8 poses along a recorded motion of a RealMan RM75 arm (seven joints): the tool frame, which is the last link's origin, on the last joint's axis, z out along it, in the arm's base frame.
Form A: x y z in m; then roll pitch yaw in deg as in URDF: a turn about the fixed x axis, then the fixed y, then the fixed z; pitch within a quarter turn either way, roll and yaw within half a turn.
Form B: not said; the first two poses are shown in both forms.
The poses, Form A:
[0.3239 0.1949 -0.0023 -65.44 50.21 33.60]
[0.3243 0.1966 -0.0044 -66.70 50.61 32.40]
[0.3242 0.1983 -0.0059 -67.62 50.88 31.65]
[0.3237 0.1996 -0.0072 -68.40 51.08 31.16]
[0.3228 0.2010 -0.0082 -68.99 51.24 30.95]
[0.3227 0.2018 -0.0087 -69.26 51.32 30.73]
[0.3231 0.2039 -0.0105 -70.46 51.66 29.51]
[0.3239 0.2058 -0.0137 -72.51 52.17 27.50]
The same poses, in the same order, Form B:
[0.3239 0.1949 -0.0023 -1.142 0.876 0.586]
[0.3243 0.1966 -0.0044 -1.164 0.883 0.565]
[0.3242 0.1983 -0.0059 -1.180 0.888 0.552]
[0.3237 0.1996 -0.0072 -1.194 0.892 0.544]
[0.3228 0.2010 -0.0082 -1.204 0.894 0.540]
[0.3227 0.2018 -0.0087 -1.209 0.896 0.536]
[0.3231 0.2039 -0.0105 -1.230 0.902 0.515]
[0.3239 0.2058 -0.0137 -1.266 0.911 0.480]

